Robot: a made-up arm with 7 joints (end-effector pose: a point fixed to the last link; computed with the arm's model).
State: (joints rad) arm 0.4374 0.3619 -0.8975 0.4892 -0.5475 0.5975 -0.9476
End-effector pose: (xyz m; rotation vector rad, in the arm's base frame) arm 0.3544 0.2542 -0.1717 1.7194 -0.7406 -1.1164
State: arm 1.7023 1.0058 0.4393 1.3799 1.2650 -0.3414 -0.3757
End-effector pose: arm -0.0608 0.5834 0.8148 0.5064 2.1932 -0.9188
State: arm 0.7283 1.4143 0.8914 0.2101 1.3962 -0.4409 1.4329
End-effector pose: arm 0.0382 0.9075 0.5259 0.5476 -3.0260 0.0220
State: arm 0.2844 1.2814 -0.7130 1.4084 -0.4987 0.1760 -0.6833
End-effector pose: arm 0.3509 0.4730 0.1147 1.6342 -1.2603 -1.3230
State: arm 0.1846 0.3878 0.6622 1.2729 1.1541 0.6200 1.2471
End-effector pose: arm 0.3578 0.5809 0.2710 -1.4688 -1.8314 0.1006
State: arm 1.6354 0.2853 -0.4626 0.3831 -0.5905 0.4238 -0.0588
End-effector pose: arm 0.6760 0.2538 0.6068 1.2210 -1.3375 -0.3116
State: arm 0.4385 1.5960 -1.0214 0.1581 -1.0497 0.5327 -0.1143
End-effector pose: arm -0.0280 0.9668 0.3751 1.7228 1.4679 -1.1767
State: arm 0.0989 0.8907 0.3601 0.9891 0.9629 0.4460 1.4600
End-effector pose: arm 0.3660 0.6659 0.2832 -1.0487 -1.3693 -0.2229
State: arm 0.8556 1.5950 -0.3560 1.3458 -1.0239 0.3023 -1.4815
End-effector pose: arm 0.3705 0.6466 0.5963 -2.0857 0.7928 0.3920
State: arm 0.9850 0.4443 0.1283 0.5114 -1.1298 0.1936 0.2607
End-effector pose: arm 0.6213 0.4471 0.2672 0.9959 -0.7895 -0.6070
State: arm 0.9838 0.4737 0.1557 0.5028 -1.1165 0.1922 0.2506
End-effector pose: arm 0.6143 0.4711 0.2705 1.0036 -0.7855 -0.5576
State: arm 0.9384 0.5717 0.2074 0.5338 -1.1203 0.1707 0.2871
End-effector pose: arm 0.5812 0.5397 0.2767 1.0390 -0.7301 -0.5123
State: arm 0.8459 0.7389 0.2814 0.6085 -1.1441 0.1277 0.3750
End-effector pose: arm 0.5131 0.6411 0.3010 1.1137 -0.6167 -0.4898
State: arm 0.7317 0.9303 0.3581 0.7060 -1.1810 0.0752 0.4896
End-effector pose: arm 0.4288 0.7291 0.3550 1.2137 -0.4636 -0.5077
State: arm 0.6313 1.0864 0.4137 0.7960 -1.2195 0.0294 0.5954
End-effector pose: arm 0.3650 0.7733 0.4182 1.2997 -0.3104 -0.5567
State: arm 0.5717 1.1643 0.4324 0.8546 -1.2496 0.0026 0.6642
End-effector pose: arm 0.3394 0.7822 0.4538 1.3389 -0.2051 -0.6103
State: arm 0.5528 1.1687 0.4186 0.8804 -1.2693 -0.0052 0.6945
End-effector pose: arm 0.3419 0.7760 0.4535 1.3332 -0.1603 -0.6553
